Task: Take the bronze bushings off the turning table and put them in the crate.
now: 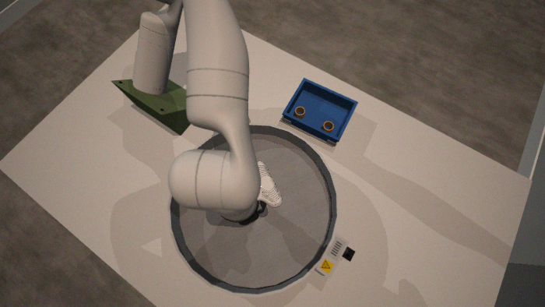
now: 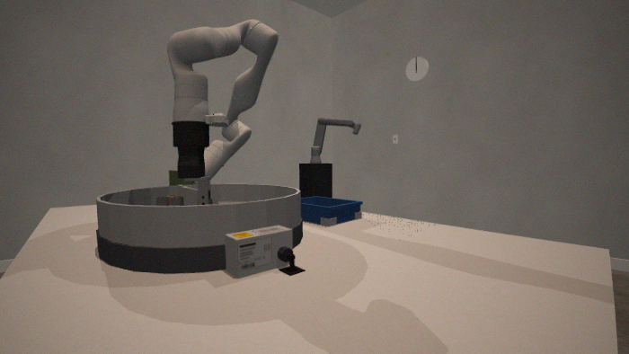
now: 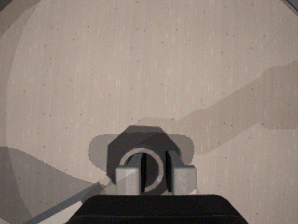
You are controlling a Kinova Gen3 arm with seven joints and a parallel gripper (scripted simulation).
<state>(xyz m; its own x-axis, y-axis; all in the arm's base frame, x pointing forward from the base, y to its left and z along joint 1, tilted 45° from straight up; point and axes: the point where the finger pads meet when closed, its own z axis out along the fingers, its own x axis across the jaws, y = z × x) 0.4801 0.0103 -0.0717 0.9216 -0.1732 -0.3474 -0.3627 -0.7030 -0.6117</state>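
My hand is 40 mm above the round turning table and 10 mm past it. Also, from my hand: blue crate: 350 mm to the left, 60 mm below, 60 mm behind.
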